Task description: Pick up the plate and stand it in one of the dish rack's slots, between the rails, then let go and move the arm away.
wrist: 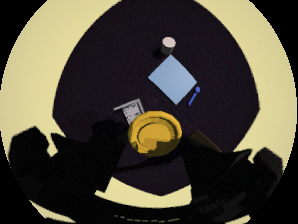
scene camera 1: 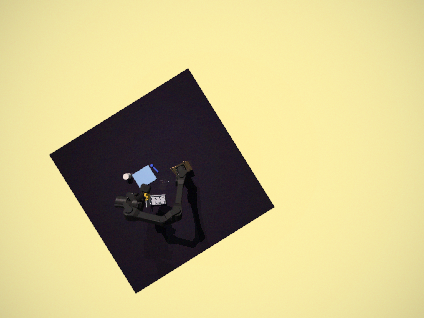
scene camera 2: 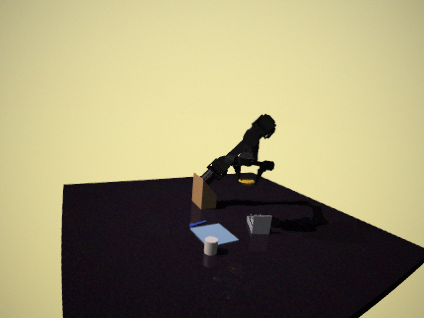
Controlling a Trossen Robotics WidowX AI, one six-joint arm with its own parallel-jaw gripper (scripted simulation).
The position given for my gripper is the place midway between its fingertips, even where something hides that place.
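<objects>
There's a yellow plate [wrist: 156, 133] here, and I'm carrying it in my gripper [scene camera 2: 246, 183].
</objects>
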